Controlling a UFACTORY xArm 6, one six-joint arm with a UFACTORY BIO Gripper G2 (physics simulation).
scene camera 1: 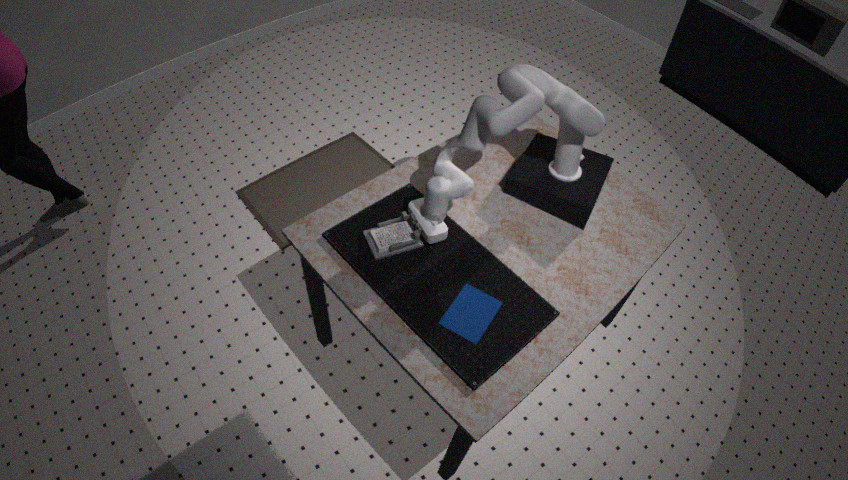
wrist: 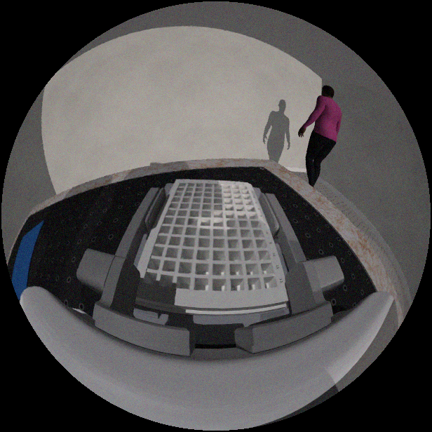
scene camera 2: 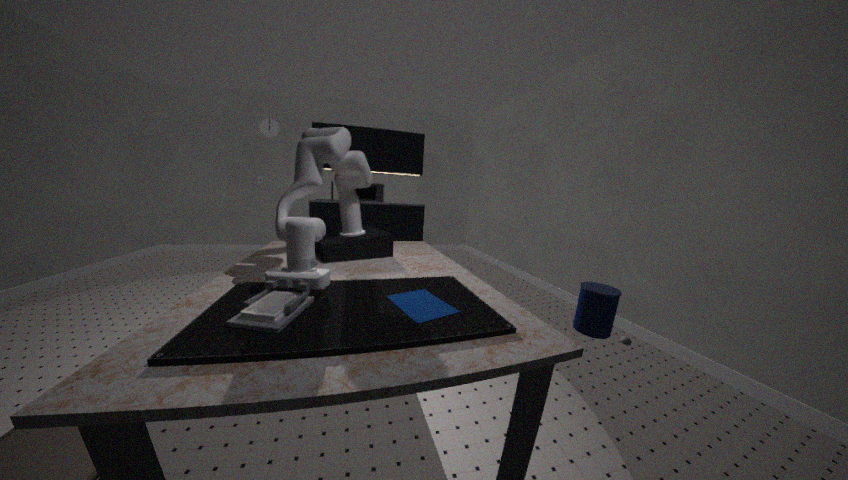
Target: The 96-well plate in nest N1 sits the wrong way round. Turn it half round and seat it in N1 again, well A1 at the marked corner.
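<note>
The white 96-well plate (scene camera 1: 395,235) (scene camera 2: 273,302) (wrist: 210,235) sits level at the grey nest N1 (scene camera 1: 380,255) (scene camera 2: 257,324) at the far left end of the black board in scene camera 2. My gripper (scene camera 1: 389,234) (scene camera 2: 270,304) (wrist: 214,212) is shut on the plate, one finger pad along each long side. The wells face up. In the wrist view the small printed marks run along the plate's right edge. The nest's marked corner is hidden behind the gripper there. I cannot tell whether a small gap lies between plate and nest.
The black board (scene camera 1: 416,288) (scene camera 2: 351,333) (wrist: 95,220) lies on the marbled table (scene camera 1: 618,249) (scene camera 2: 119,386). A flat blue square (scene camera 1: 471,313) (scene camera 2: 421,305) (wrist: 26,260) lies on the board. The arm's black base block (scene camera 1: 550,199) (scene camera 2: 357,246) stands at the back. A person (wrist: 327,120) stands beyond the table.
</note>
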